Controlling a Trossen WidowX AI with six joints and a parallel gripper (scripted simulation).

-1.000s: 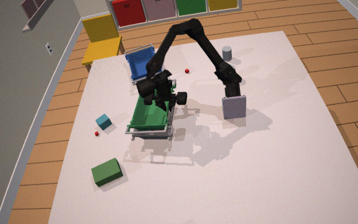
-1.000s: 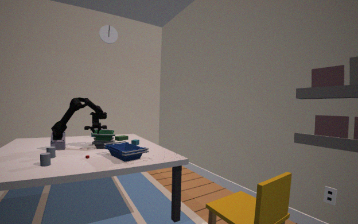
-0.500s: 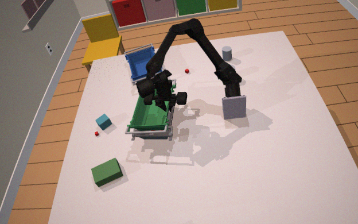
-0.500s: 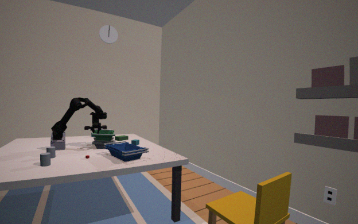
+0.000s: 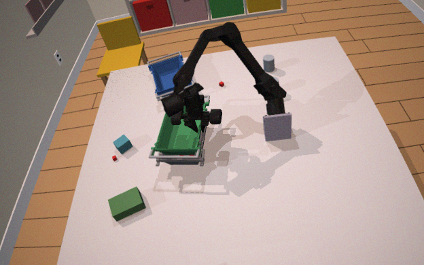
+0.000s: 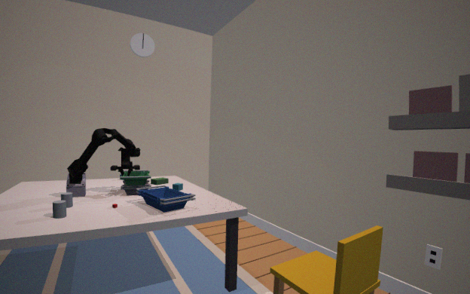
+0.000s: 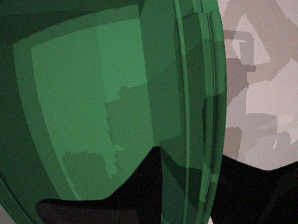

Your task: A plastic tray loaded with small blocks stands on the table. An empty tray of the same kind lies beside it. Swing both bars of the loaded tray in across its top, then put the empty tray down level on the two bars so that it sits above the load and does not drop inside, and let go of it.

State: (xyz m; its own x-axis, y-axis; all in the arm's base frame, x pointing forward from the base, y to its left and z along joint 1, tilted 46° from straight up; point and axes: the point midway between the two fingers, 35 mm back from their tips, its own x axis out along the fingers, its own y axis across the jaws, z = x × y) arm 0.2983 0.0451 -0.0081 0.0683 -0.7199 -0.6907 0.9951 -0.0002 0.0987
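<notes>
The green tray lies 7 cm ahead of my gripper tip and 3 cm above it. Round my gripper tip: green block (27 cm ahead, 28 cm to the left, 6 cm below).
</notes>
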